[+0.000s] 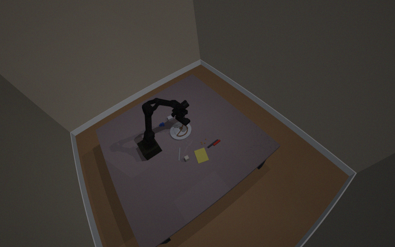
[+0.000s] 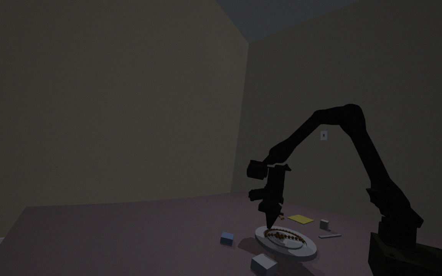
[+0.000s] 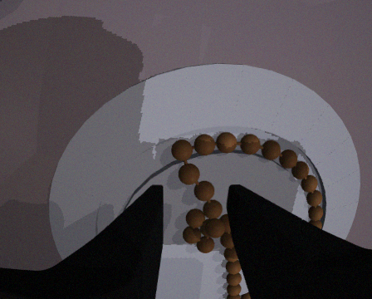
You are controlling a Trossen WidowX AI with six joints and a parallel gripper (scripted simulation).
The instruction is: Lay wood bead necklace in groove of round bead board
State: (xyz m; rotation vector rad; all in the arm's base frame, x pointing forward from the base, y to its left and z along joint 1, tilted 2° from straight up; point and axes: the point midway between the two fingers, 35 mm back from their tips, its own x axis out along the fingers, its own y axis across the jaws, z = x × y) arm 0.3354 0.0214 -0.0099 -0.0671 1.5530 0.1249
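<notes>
Right now my gripper tip is 50 mm past the round bead board, 30 mm to the left of it and 30 mm above it. The rest, counted from my gripper tip: grey block: 160 mm to the left, 40 mm behind, 30 mm below; blue block: 120 mm to the left, 90 mm ahead, 30 mm below; thin stick: 210 mm to the right, 200 mm behind, 40 mm below.
</notes>
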